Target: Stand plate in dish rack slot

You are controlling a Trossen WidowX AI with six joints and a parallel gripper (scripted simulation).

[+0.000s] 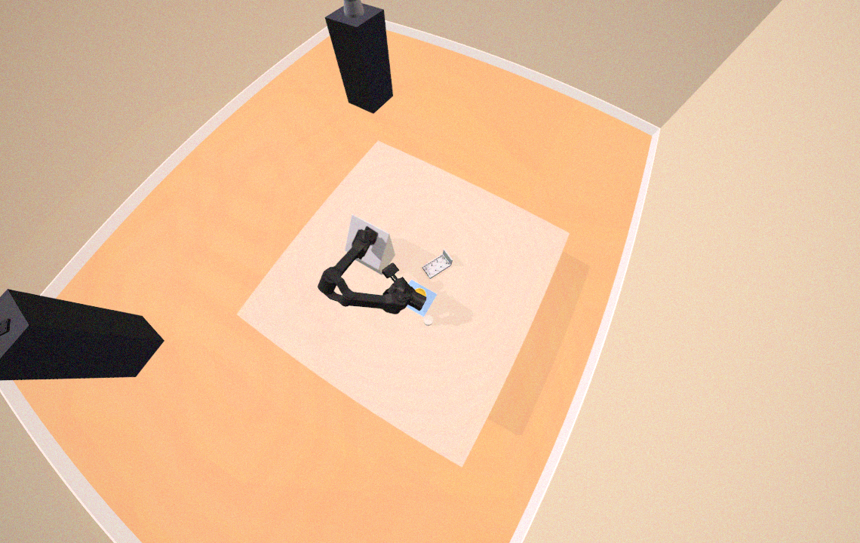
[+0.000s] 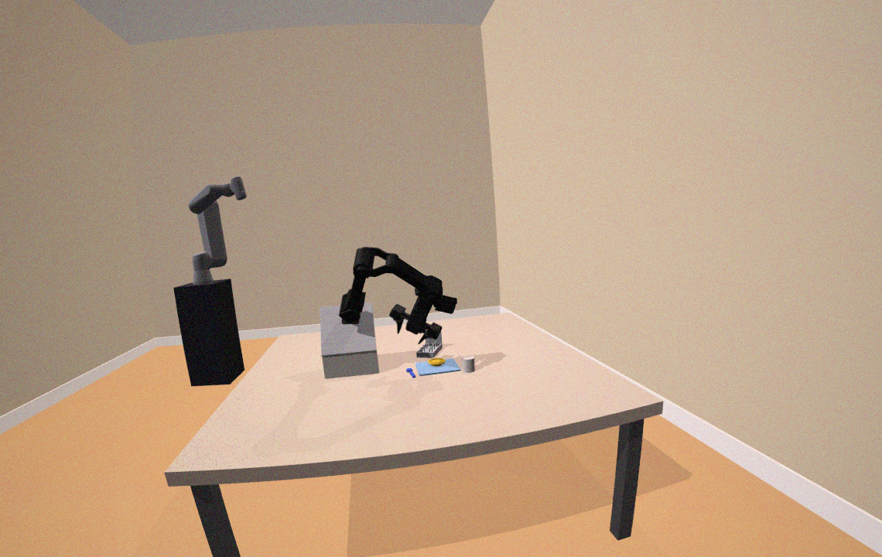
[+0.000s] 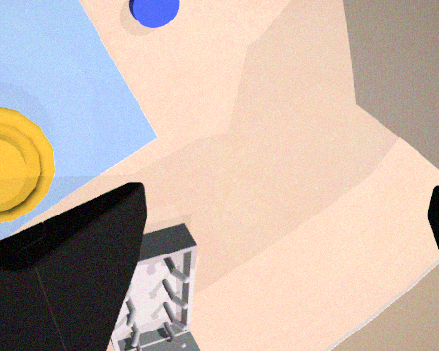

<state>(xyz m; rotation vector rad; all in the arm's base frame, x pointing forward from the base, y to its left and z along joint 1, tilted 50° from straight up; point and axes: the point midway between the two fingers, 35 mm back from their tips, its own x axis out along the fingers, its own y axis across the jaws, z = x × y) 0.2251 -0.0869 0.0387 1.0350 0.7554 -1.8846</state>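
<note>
Right now the yellow plate is 100 mm below my gripper tip and 100 mm ahead of it. The rest, counted from my gripper tip: blue spoon: 110 mm below, 40 mm to the right; dish rack: 180 mm to the left, 90 mm below, 90 mm ahead; light blue mat: 120 mm below, 100 mm ahead, 10 mm to the right.
</note>
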